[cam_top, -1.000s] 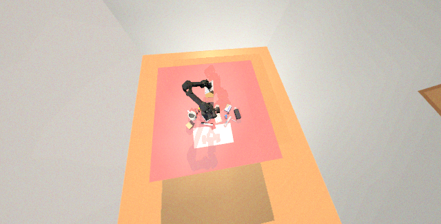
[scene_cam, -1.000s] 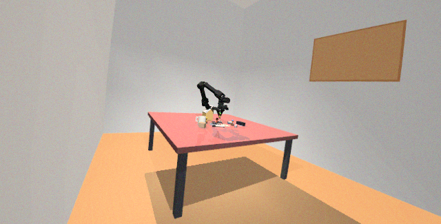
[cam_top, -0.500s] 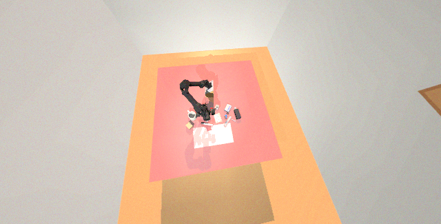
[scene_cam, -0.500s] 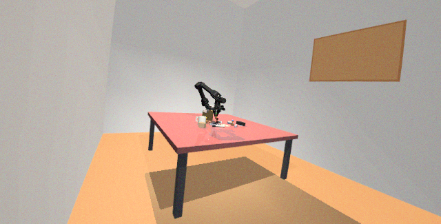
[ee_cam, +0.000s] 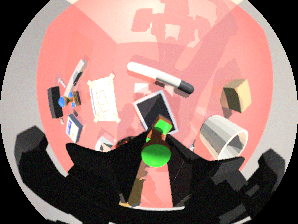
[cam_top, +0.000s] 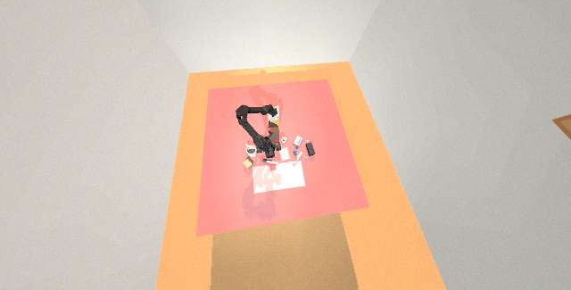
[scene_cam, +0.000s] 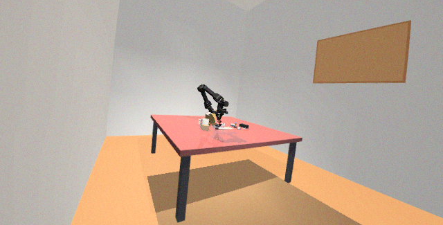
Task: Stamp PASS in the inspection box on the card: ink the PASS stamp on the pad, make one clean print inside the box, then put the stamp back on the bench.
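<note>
The card lies 130 mm to the left of my gripper tip, 80 mm below it and 30 mm ahead of it. Also, from my gripper tip: green-topped stamp: right at my gripper tip; then red-topped stamp: 80 mm behind, 70 mm to the left, 60 mm below; then mug: 160 mm to the right, 50 mm below, 40 mm behind.
</note>
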